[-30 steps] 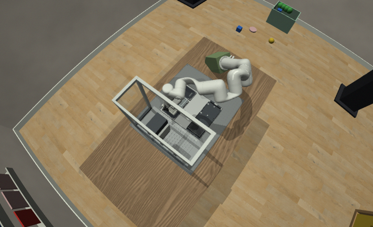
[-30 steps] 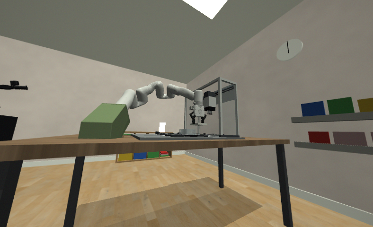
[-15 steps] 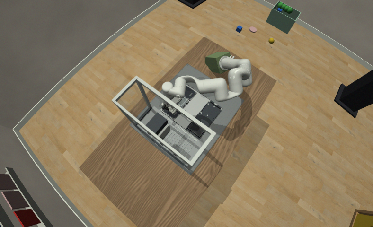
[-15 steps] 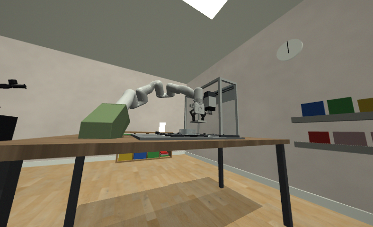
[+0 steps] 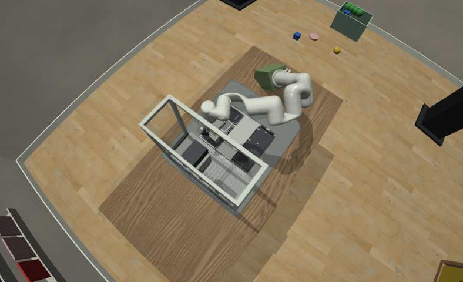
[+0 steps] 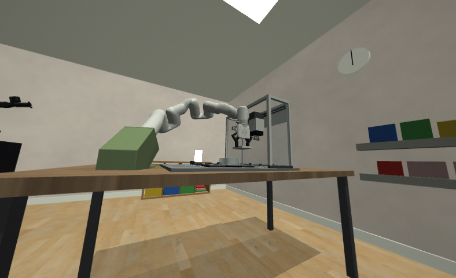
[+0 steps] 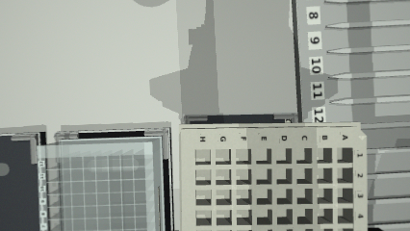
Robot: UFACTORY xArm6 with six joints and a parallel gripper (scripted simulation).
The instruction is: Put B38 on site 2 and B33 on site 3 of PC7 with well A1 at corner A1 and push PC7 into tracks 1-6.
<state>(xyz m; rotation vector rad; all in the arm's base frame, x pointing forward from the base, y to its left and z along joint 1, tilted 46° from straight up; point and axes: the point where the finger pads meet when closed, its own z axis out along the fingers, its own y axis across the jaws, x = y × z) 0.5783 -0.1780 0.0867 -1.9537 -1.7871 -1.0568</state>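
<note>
My hand is 130 mm past the dark plate carrier, 250 mm to the right of it and 130 mm above it. Round my hand: white 96-well plate (10 mm below); nest s1 (220 mm behind, 30 mm to the right, 140 mm below); deep-well block (110 mm behind, 20 mm to the right, 110 mm below).
</note>
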